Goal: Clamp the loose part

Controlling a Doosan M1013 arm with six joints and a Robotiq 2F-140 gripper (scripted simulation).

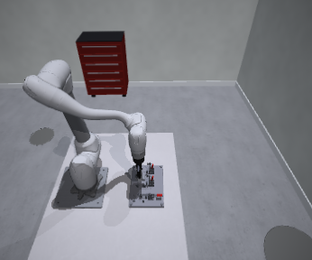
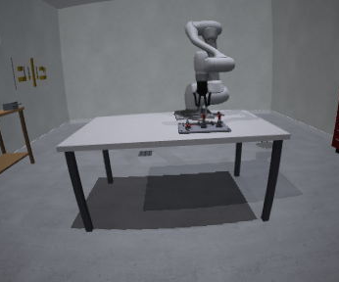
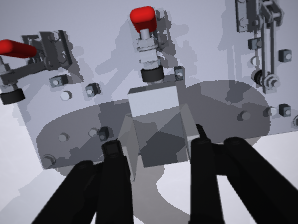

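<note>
The grey fixture plate is 11 cm below my hand and 5 cm ahead of it. Also, from my hand: grey loose part (3 cm below).
</note>
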